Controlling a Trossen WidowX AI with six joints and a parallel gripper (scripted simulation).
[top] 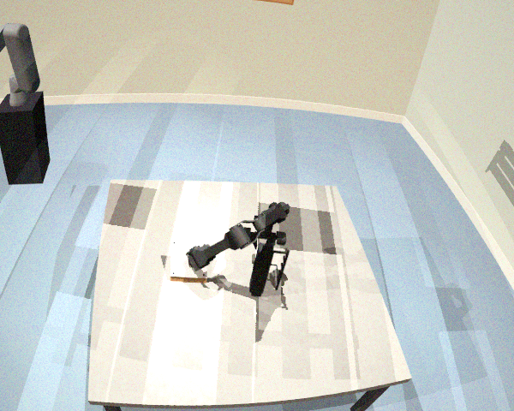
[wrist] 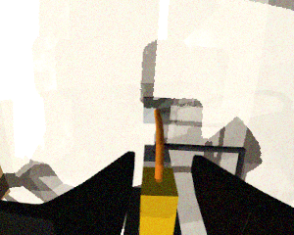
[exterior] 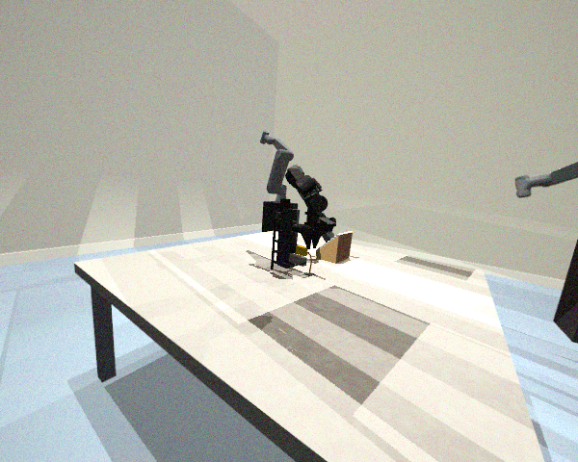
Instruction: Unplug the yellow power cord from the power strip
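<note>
Right now my gripper tip is 1 cm past the yellow plug, 7 cm to the left of it and 1 cm above it.
</note>
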